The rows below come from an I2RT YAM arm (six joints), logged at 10 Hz.
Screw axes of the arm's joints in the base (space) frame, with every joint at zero. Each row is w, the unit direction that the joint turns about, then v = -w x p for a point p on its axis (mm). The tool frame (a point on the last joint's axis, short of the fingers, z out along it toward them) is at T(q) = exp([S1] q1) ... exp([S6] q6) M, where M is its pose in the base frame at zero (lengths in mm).
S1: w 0 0 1 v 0 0 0
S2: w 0 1 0 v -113.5 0 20
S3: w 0 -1 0 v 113.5 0 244
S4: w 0 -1 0 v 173.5 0 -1
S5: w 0 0 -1 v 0 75 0
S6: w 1 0 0 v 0 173.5 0
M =
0 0 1 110.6
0 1 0 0
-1 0 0 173.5
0 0 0 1
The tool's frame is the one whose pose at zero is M.
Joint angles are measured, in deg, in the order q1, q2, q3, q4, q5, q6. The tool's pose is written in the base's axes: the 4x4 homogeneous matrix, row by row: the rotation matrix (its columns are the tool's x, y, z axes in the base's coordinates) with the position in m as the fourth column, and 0 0 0 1 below. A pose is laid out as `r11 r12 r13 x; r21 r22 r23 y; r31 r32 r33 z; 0 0 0 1`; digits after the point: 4 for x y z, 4 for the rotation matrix.
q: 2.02, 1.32, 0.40, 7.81, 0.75, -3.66
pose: 0.1211 -0.0146 0.9925 0.1108; -0.0596 0.9980 0.0219 0.0034; -0.9909 -0.0618 0.1200 0.1888; 0 0 0 1
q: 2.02, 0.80, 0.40, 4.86, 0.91, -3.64
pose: 0.0788 -0.0144 0.9968 0.1107; -0.0607 0.9980 0.0193 0.0033; -0.9950 -0.0621 0.0778 0.1840; 0 0 0 1
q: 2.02, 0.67, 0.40, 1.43, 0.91, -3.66
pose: 0.0214 -0.0180 0.9996 0.1108; -0.0631 0.9978 0.0194 0.0033; -0.9978 -0.0635 0.0202 0.1777; 0 0 0 1
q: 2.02, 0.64, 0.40, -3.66, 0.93, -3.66
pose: -0.0666 -0.0234 0.9975 0.1106; -0.0662 0.9976 0.0189 0.0033; -0.9956 -0.0648 -0.0680 0.1680; 0 0 0 1
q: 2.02, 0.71, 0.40, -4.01, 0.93, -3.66
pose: -0.0739 -0.0238 0.9970 0.1106; -0.0665 0.9976 0.0189 0.0033; -0.9950 -0.0649 -0.0753 0.1672; 0 0 0 1
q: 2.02, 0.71, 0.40, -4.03, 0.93, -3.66
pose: -0.0743 -0.0239 0.9970 0.1106; -0.0665 0.9976 0.0189 0.0033; -0.9950 -0.0649 -0.0757 0.1672; 0 0 0 1
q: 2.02, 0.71, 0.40, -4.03, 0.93, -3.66
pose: -0.0743 -0.0239 0.9970 0.1106; -0.0665 0.9976 0.0189 0.0033; -0.9950 -0.0649 -0.0757 0.1672; 0 0 0 1
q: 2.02, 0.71, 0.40, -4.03, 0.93, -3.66
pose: -0.0743 -0.0239 0.9970 0.1106; -0.0665 0.9976 0.0189 0.0033; -0.9950 -0.0649 -0.0757 0.1672; 0 0 0 1
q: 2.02, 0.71, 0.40, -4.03, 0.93, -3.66
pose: -0.0743 -0.0239 0.9970 0.1106; -0.0665 0.9976 0.0189 0.0033; -0.9950 -0.0649 -0.0757 0.1672; 0 0 0 1
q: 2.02, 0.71, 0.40, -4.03, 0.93, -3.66
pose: -0.0743 -0.0239 0.9970 0.1106; -0.0665 0.9976 0.0189 0.0033; -0.9950 -0.0649 -0.0757 0.1672; 0 0 0 1
